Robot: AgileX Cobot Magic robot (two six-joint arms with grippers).
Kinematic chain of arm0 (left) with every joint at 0, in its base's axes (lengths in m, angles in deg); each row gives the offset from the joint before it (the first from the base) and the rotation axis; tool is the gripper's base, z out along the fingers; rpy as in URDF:
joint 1: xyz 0 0 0.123 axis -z
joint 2: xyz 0 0 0 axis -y
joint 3: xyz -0.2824 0 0.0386 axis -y
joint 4: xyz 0.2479 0 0.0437 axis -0.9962 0 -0.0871
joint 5: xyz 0 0 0 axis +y
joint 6: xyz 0.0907 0 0.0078 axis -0.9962 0 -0.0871
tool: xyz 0 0 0 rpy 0 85 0
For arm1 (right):
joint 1: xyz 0 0 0.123 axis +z
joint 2: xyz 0 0 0 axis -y
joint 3: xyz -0.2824 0 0.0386 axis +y
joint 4: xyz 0.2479 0 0.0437 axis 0.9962 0 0.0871
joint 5: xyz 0 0 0 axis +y
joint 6: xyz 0.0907 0 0.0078 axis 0.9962 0 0.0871
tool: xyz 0 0 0 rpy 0 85 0
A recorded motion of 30 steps. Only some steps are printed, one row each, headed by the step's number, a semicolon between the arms.
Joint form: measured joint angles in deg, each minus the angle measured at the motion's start. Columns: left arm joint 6, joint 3, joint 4, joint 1, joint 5, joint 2; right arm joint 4, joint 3, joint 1, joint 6, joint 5, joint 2.
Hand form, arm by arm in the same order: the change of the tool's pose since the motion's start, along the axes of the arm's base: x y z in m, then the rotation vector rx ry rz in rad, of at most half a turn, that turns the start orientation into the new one. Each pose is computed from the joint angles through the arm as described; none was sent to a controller.
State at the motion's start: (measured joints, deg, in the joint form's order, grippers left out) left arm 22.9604 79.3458 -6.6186 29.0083 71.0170 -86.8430; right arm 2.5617 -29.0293 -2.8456 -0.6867 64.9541 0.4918
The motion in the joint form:
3: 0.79 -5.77 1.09 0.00 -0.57 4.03; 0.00 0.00 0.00 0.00 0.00 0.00
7: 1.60 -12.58 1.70 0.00 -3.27 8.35; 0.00 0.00 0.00 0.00 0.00 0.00
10: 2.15 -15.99 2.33 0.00 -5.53 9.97; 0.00 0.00 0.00 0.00 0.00 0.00
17: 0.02 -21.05 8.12 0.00 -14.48 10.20; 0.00 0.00 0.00 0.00 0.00 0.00
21: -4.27 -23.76 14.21 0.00 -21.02 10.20; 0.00 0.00 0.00 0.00 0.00 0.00
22: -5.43 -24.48 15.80 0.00 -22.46 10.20; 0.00 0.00 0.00 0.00 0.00 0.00
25: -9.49 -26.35 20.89 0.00 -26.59 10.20; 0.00 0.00 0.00 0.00 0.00 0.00
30: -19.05 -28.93 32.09 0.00 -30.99 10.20; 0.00 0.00 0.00 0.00 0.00 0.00
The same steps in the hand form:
3: -0.0197 0.0090 -0.0074 -0.0107 0.0278 0.0133; 0.0000 0.0000 0.0000 0.0000 0.0000 0.0000
7: -0.0388 0.0184 -0.0189 -0.0260 0.0309 0.0234; 0.0000 0.0000 0.0000 0.0000 0.0000 0.0000
10: -0.0460 0.0212 -0.0273 -0.0426 0.0301 0.0306; 0.0000 0.0000 0.0000 0.0000 0.0000 0.0000
17: -0.0474 0.0127 -0.0467 -0.1541 0.0127 0.0086; 0.0000 0.0000 0.0000 0.0000 0.0000 0.0000
21: -0.0476 0.0045 -0.0556 -0.2517 -0.0116 -0.0277; 0.0000 0.0000 0.0000 0.0000 0.0000 0.0000
22: -0.0480 0.0028 -0.0580 -0.2737 -0.0153 -0.0350; 0.0000 0.0000 0.0000 0.0000 0.0000 0.0000
25: -0.0488 -0.0023 -0.0634 -0.3398 -0.0320 -0.0588; 0.0000 0.0000 0.0000 0.0000 0.0000 0.0000
30: -0.0524 -0.0111 -0.0696 -0.4544 -0.0380 -0.1089; 0.0000 0.0000 0.0000 0.0000 0.0000 0.0000

